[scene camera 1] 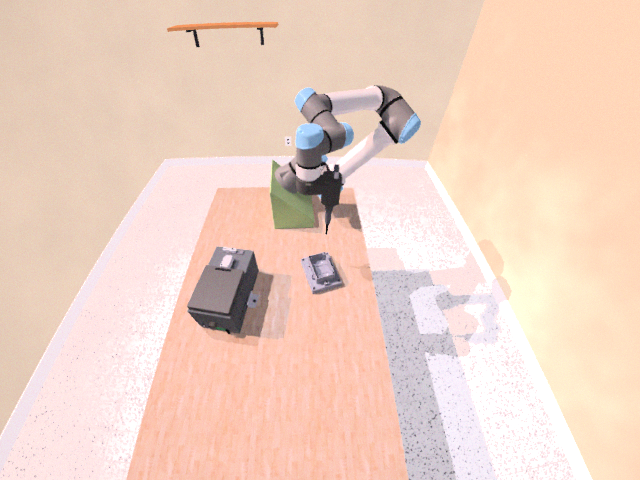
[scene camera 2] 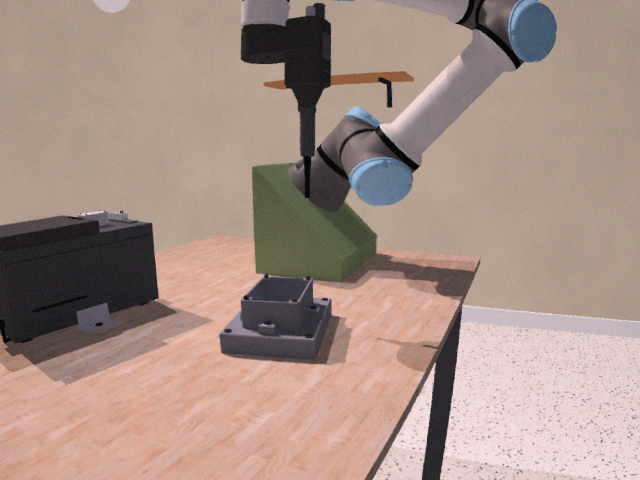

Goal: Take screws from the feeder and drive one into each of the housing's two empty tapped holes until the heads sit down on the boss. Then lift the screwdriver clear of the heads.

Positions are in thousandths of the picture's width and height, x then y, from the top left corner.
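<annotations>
Dark screw feeder (scene camera 1: 377, 547), 96 cm from the lens.
</annotations>
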